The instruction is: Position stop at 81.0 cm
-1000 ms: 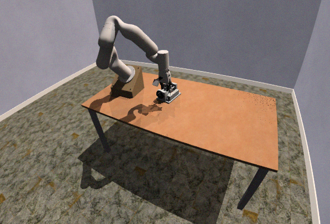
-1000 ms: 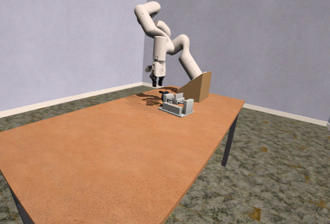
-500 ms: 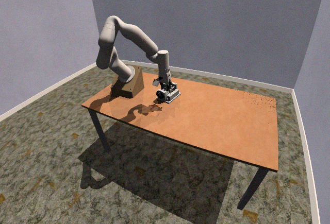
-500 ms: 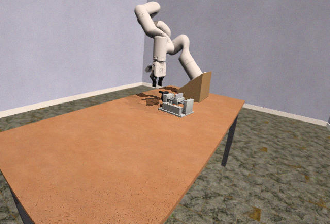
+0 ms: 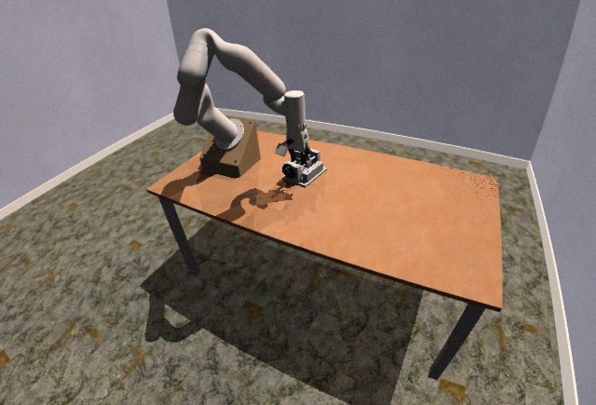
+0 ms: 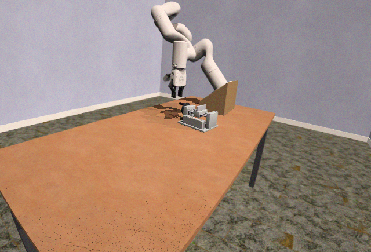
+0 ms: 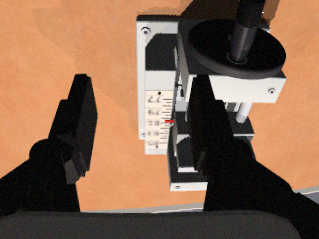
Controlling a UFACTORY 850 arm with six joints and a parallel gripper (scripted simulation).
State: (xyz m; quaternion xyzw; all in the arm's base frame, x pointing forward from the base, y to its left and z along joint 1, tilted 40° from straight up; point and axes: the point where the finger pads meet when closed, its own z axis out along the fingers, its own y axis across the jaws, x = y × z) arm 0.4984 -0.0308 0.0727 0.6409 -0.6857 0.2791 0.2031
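Now: hand 7 cm past the handwheel, 1 cm to the right of it and 8 cm above it. Also, from my hand: grey stop fixture 5 cm behind, 14 cm to the left, 8 cm below.
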